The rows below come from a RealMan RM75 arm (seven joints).
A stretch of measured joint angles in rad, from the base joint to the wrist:
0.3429 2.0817 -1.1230 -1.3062 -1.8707 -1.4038 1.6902
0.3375 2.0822 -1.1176 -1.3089 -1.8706 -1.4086 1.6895
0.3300 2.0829 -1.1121 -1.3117 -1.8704 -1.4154 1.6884
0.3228 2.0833 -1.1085 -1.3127 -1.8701 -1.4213 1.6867
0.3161 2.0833 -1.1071 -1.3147 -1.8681 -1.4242 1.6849
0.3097 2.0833 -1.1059 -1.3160 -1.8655 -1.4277 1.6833
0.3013 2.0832 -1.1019 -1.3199 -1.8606 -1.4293 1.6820
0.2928 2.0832 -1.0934 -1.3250 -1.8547 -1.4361 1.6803
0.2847 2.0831 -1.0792 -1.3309 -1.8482 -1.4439 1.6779
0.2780 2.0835 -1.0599 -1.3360 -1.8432 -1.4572 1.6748
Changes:
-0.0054 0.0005 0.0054 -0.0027 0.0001 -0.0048 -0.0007
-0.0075 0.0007 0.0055 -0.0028 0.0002 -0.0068 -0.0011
-0.0072 0.0004 0.0036 -0.0010 0.0003 -0.0059 -0.0017
-0.0067 0.0000 0.0014 -0.0020 0.0020 -0.0029 -0.0018
-0.0064 0.0000 0.0012 -0.0013 0.0026 -0.0035 -0.0016
-0.0084 -0.0001 0.0040 -0.0039 0.0049 -0.0016 -0.0013
-0.0085 0.0000 0.0085 -0.0051 0.0059 -0.0068 -0.0017
-0.0081 -0.0001 0.0142 -0.0059 0.0065 -0.0078 -0.0024
-0.0067 0.0004 0.0193 -0.0051 0.0050 -0.0133 -0.0031

